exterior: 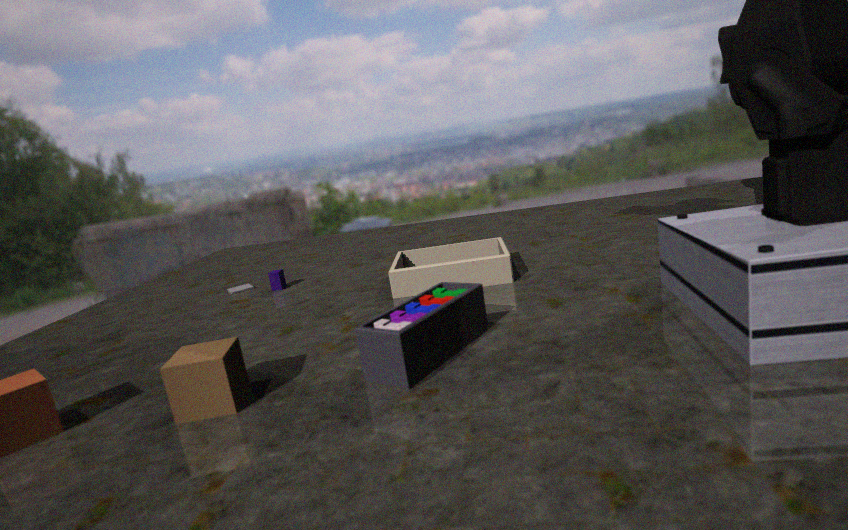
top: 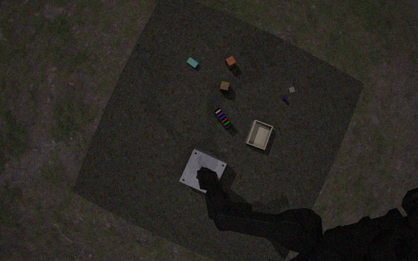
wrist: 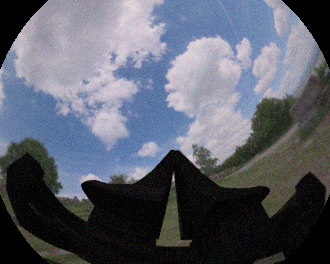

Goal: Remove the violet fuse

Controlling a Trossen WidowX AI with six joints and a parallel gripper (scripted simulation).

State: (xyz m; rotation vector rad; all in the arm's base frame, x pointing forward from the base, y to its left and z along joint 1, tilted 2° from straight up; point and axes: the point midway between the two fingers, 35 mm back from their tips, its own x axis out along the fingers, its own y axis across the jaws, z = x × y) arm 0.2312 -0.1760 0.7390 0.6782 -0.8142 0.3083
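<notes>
My gripper tip is now 40 mm short of the violet fuse, 260 mm to the right of it and 800 mm above it. Also, from my gripper tip: tray: 40 mm ahead, 30 mm to the left, 820 mm below; tan cube: 180 mm ahead, 310 mm to the left, 800 mm below; purple block: 280 mm ahead, 10 mm to the right, 810 mm below.
</notes>
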